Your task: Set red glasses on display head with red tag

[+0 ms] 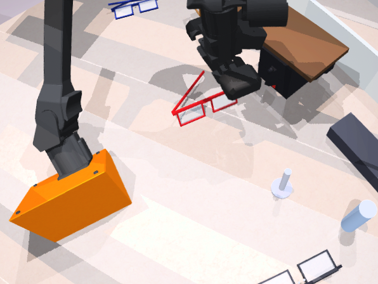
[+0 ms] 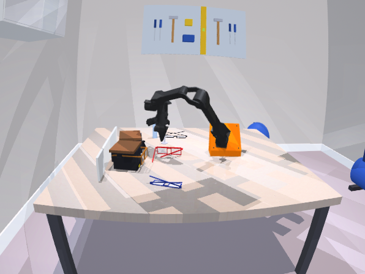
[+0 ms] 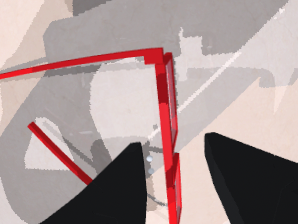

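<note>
My gripper tip is 22 cm to the left of the peg stand, 5 cm above it and 2 cm short of it. Round my gripper tip: white panel: 27 cm ahead, 13 cm to the left, 2 cm below; dark block: 24 cm to the right, 20 cm ahead, 6 cm below; pale blue cylinder: 34 cm to the right, 10 cm ahead, 3 cm below.
</note>
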